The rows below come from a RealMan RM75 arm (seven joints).
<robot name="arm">
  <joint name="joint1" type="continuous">
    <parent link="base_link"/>
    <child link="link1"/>
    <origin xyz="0 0 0.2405" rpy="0 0 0"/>
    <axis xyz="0 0 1"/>
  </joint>
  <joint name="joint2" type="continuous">
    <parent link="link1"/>
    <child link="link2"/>
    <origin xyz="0 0 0" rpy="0 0 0"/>
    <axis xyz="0 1 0"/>
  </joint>
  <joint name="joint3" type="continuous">
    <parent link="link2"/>
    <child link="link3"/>
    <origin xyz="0 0 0.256" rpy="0 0 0"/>
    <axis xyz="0 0 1"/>
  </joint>
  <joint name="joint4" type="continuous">
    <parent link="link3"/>
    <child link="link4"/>
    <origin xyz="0 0 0" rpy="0 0 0"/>
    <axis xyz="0 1 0"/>
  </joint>
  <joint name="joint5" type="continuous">
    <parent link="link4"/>
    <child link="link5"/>
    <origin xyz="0 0 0.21" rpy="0 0 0"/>
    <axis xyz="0 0 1"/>
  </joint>
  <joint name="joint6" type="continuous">
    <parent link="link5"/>
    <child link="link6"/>
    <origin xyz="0 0 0" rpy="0 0 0"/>
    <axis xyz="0 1 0"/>
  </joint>
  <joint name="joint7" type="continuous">
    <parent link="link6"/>
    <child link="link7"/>
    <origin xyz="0 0 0.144" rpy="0 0 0"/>
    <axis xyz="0 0 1"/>
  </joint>
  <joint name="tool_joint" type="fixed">
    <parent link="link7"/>
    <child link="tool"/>
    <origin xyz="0 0 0" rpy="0 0 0"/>
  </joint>
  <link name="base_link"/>
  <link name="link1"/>
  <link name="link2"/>
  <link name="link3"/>
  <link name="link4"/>
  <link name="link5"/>
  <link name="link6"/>
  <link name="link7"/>
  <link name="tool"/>
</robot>
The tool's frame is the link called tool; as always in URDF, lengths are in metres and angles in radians. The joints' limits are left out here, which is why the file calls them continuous.
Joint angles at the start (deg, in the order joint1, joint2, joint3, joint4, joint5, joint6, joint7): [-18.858, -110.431, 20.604, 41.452, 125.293, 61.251, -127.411]
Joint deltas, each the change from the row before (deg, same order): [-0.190, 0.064, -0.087, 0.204, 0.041, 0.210, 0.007]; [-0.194, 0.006, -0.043, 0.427, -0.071, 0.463, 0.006]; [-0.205, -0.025, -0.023, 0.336, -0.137, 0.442, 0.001]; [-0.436, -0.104, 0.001, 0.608, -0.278, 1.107, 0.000]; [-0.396, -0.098, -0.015, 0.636, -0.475, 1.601, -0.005]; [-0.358, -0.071, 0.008, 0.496, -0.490, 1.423, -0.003]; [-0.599, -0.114, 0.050, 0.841, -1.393, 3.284, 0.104]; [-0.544, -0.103, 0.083, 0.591, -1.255, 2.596, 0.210]
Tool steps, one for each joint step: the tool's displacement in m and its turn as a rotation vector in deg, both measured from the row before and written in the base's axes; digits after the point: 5 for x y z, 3 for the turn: [0.00135, 0.00151, 0.00134, 0.022, 0.109, -0.330]; [0.00241, 0.00186, 0.00149, -0.007, 0.049, -0.593]; [0.00250, 0.00191, 0.00084, -0.010, -0.075, -0.589]; [0.00566, 0.00377, 0.00043, -0.247, -0.366, -1.322]; [0.00669, 0.00335, 0.00010, -0.388, -0.717, -1.622]; [0.00605, 0.00291, -0.00004, -0.349, -0.693, -1.466]; [0.01284, 0.00463, -0.00064, -0.810, -1.794, -3.266]; [0.01090, 0.00380, -0.00068, -0.645, -1.402, -2.820]
